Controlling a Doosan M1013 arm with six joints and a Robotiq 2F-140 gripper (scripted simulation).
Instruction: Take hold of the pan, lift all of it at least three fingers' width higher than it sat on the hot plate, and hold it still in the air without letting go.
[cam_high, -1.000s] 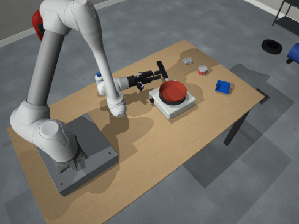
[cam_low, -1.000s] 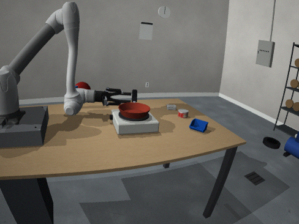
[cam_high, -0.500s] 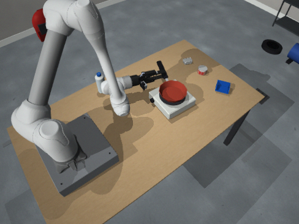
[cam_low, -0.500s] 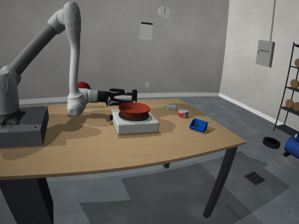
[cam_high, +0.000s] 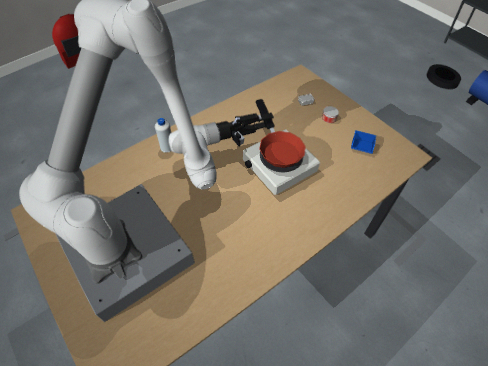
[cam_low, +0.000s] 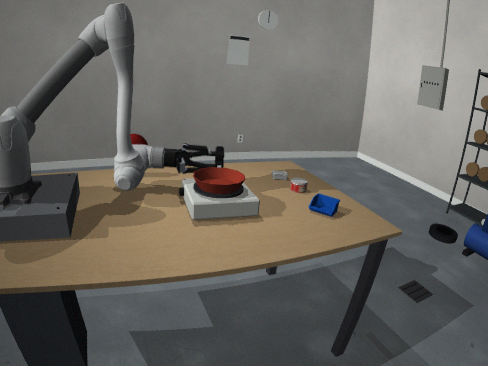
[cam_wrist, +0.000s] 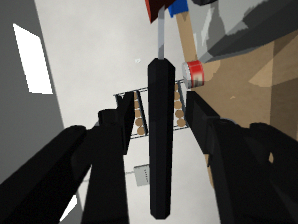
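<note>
My hand is 11 cm to the left of the red pan, 2 cm past it and 2 cm above it. Also, from my hand: blue bin 37 cm ahead, 29 cm to the right, 10 cm below; hot plate 16 cm to the right, 9 cm below, 5 cm behind.
</note>
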